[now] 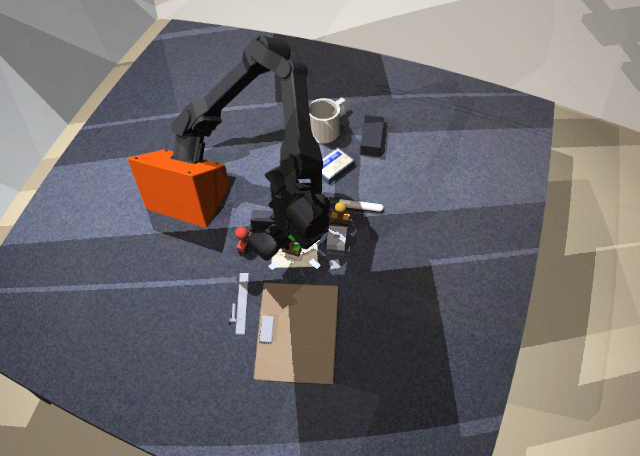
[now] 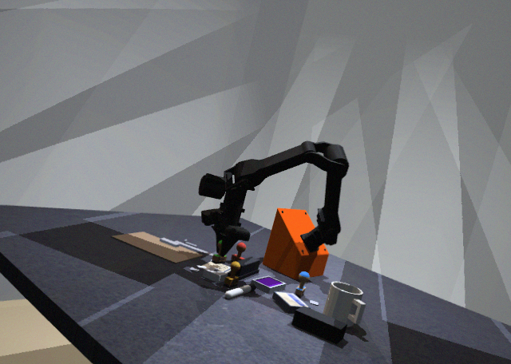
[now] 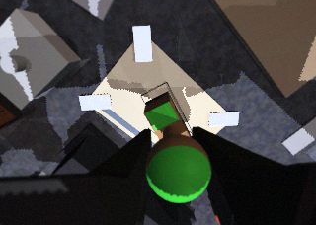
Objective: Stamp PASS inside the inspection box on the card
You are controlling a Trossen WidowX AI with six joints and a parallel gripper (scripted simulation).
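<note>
My gripper tip is now 40 mm above the card. Also, from my gripper tip: red-knobbed stamp (110 mm behind, 20 mm below); black box (40 mm behind, 70 mm to the left, 20 mm below); green-knobbed stamp (right at my gripper tip).
</note>
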